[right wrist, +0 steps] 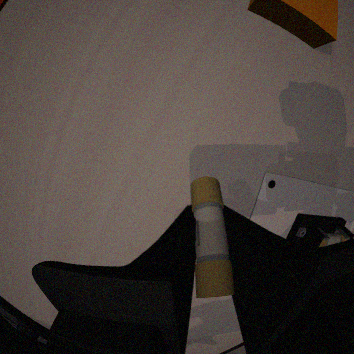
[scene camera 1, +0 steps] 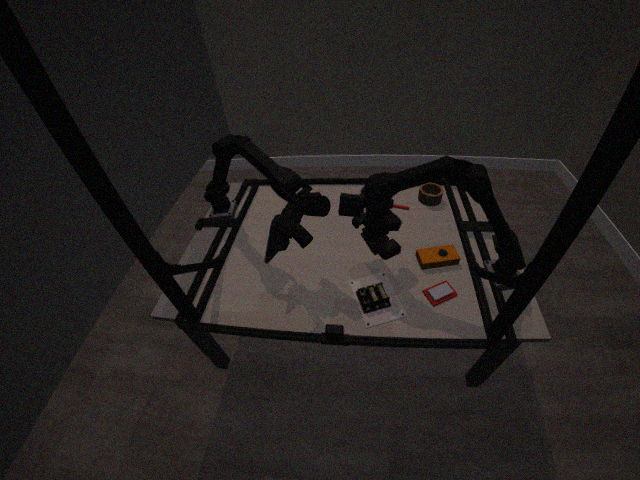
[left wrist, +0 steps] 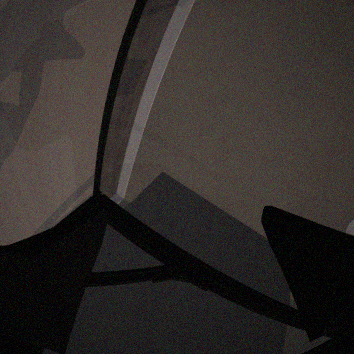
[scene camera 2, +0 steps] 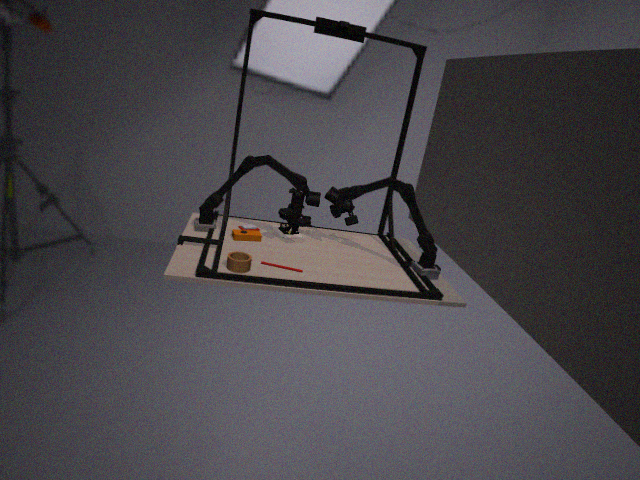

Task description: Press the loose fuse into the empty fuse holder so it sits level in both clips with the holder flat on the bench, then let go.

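Places are measured from the left arm's base along level axes (x down, y left, z ahead), in centimetres.
Pixels of known places: left gripper, fingertip midpoint: (scene camera 1: 266,259) (left wrist: 186,215); right gripper, fingertip midpoint: (right wrist: 203,211) (scene camera 1: 374,253) (scene camera 2: 291,234); left arm's base at its link origin: (scene camera 1: 222,208) (scene camera 2: 426,265); right arm's base at its link origin: (scene camera 1: 504,271) (scene camera 2: 205,222).
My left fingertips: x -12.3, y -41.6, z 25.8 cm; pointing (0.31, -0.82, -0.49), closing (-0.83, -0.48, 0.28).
For each thing: its top centre in the pictures, then the offset to it from my left fingertips.
- loose fuse at its top centre: (right wrist: 220,282) dz +31.7, dx +7.7, dy +10.3 cm
- orange box at its top centre: (scene camera 1: 438,252) (scene camera 2: 247,231) dz +52.5, dx +13.7, dy +8.5 cm
- red-edged white card at its top centre: (scene camera 1: 440,290) (scene camera 2: 249,226) dz +49.4, dx +15.7, dy -4.9 cm
- brown ring at its top centre: (scene camera 2: 239,256) (scene camera 1: 431,189) dz +60.0, dx +12.1, dy +41.0 cm
- red stick at its top centre: (scene camera 1: 387,204) (scene camera 2: 281,266) dz +41.8, dx +16.5, dy +39.2 cm
The loose fuse (right wrist: 212,237), white with yellow end caps, is held between my right fingertips above the bench in the right wrist view. My right gripper (right wrist: 203,211) (scene camera 1: 386,249) (scene camera 2: 292,230) is shut on it, behind the fuse holder in scene camera 1. The black fuse holder (scene camera 1: 373,298) (right wrist: 310,227) is on a white plate (scene camera 1: 395,313) (right wrist: 277,200). Two pale, yellow-capped fuses show in it at the right; its left side looks unfilled. My right finger hides much of it in the right wrist view. My left gripper (left wrist: 186,215) (scene camera 1: 269,250) is open and empty, raised left of the holder.
An orange box (scene camera 1: 431,257) (scene camera 2: 247,236) (right wrist: 305,20) with a dark knob and a red-edged white card (scene camera 1: 440,291) lie right of the plate in scene camera 1. A brown ring (scene camera 1: 430,199) (scene camera 2: 239,265) and a red stick (scene camera 1: 401,207) (scene camera 2: 281,267) lie farther back. Black rails edge the bench.
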